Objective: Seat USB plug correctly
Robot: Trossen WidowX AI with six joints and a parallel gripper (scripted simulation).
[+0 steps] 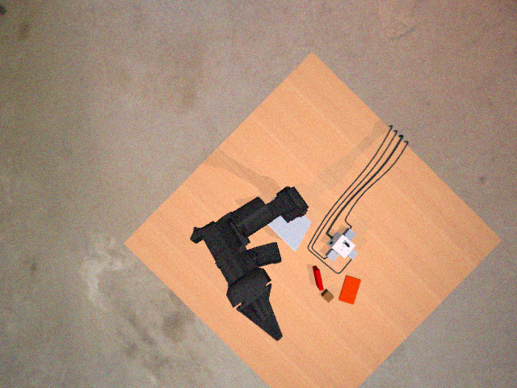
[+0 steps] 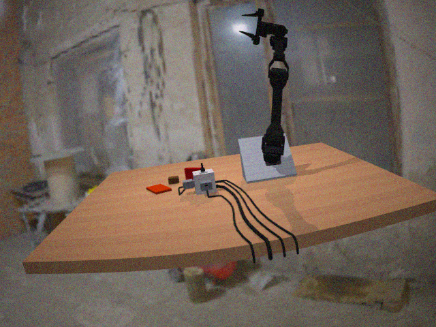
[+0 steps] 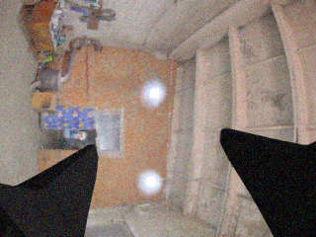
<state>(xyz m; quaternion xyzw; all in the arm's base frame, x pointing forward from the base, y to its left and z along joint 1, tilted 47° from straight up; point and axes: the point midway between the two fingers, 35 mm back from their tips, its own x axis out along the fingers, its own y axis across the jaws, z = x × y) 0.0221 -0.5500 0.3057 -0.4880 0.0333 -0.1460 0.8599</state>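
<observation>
The dark USB plug is 600 mm below my gripper tip, 260 mm to the left of it and 250 mm ahead of it. The rest, counted from my gripper tip: small brown cube: 680 mm below, 400 mm ahead, 40 mm to the left; flat orange plate: 690 mm below, 450 mm ahead, 140 mm to the left; red block: 660 mm below, 290 mm ahead, 70 mm to the left.
</observation>
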